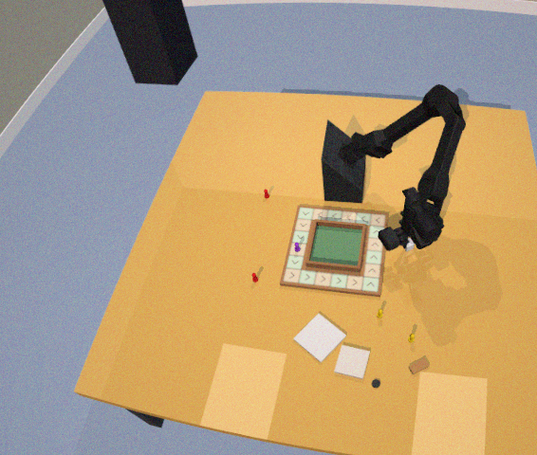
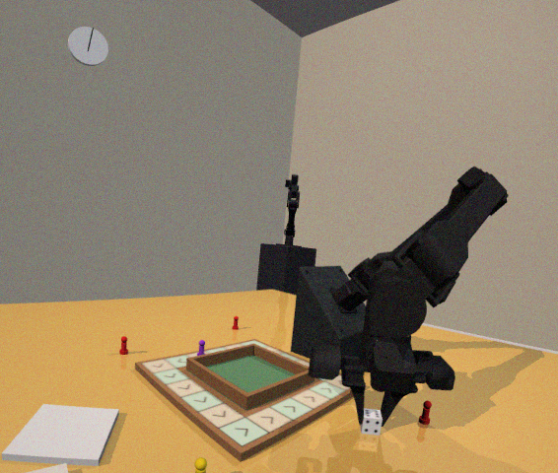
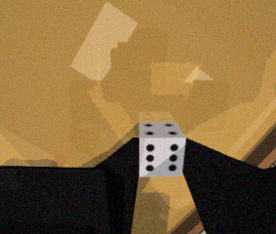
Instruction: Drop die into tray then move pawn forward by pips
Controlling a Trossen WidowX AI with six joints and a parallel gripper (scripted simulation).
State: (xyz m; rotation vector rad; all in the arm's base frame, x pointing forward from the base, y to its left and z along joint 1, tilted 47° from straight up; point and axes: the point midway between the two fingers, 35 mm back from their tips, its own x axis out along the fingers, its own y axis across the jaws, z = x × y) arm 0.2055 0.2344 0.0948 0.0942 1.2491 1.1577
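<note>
My gripper tip is now 90 mm short of the purple pawn, 320 mm to the left of it and 20 mm below it. From my gripper tip the other things lie so: brown block 360 mm ahead, 90 mm to the left, 10 mm below; then white die right at my gripper tip; then green dice tray 50 mm ahead, 210 mm to the right.
</note>
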